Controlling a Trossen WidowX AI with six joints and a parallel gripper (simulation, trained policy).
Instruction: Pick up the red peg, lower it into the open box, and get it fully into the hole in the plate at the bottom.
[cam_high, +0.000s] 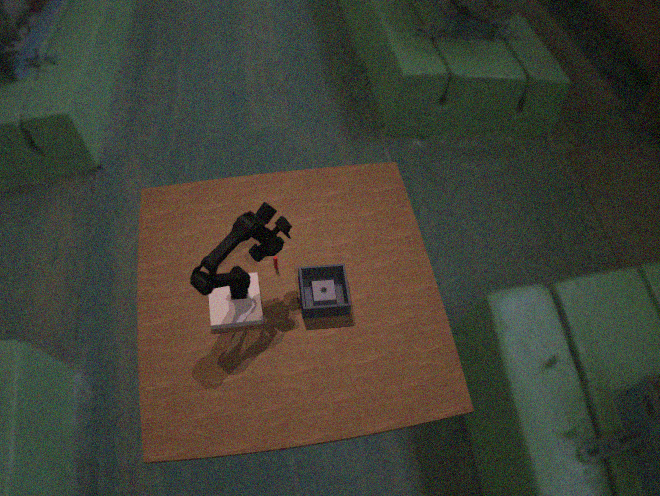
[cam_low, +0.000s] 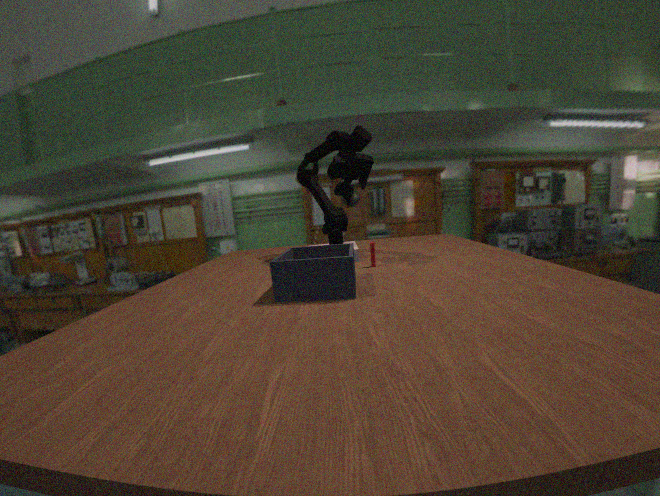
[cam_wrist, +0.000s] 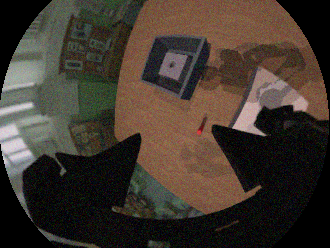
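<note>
The red peg lies 190 mm below my gripper tip, 40 mm to the left of it and 20 mm behind it. The rest, counted from my gripper tip: light grey plate (180 mm below, 160 mm ahead, 120 mm to the right); dark blue box (200 mm below, 160 mm ahead, 120 mm to the right).
</note>
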